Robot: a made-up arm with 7 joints. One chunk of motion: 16 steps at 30 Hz.
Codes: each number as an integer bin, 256 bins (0 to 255) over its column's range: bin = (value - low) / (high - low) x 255, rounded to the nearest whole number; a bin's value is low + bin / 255 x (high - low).
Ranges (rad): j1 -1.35..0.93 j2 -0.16..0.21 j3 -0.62..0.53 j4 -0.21..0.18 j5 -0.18..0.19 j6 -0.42..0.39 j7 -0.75..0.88
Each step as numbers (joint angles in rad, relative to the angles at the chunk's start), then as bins.
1 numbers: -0.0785 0.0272 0.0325 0.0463 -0.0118 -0.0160 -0.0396
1 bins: 142 129 145 168 116 127 111
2 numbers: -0.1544 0.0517 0.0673 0.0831 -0.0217 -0.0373 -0.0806
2 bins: 134 146 152 192 109 120 105
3 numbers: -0.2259 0.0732 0.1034 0.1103 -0.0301 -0.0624 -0.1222
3 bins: 126 161 160 209 103 113 98
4 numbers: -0.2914 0.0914 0.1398 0.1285 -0.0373 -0.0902 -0.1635
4 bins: 118 173 168 221 98 104 92
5 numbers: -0.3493 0.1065 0.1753 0.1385 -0.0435 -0.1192 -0.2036
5 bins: 112 184 176 228 94 95 85
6 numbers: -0.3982 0.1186 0.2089 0.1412 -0.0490 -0.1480 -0.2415
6 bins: 106 192 184 230 90 86 80
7 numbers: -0.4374 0.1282 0.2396 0.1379 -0.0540 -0.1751 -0.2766
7 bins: 102 199 191 227 87 77 74
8 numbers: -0.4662 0.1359 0.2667 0.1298 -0.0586 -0.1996 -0.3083
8 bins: 99 204 197 222 84 69 69
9 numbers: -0.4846 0.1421 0.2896 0.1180 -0.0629 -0.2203 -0.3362
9 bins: 97 208 202 214 81 63 65
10 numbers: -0.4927 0.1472 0.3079 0.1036 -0.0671 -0.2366 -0.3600
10 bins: 96 212 206 205 78 58 61
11 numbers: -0.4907 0.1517 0.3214 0.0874 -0.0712 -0.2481 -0.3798
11 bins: 96 215 209 194 75 54 58
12 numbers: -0.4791 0.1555 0.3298 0.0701 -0.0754 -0.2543 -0.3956
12 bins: 97 217 211 183 72 52 55
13 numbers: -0.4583 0.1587 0.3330 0.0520 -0.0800 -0.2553 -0.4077
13 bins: 100 220 211 171 69 52 54
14 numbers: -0.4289 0.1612 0.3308 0.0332 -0.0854 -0.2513 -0.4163
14 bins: 103 221 211 159 65 53 52
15 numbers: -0.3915 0.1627 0.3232 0.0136 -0.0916 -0.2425 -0.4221
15 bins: 107 222 209 146 61 56 51
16 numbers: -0.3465 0.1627 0.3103 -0.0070 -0.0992 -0.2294 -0.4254
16 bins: 112 222 206 133 56 60 51
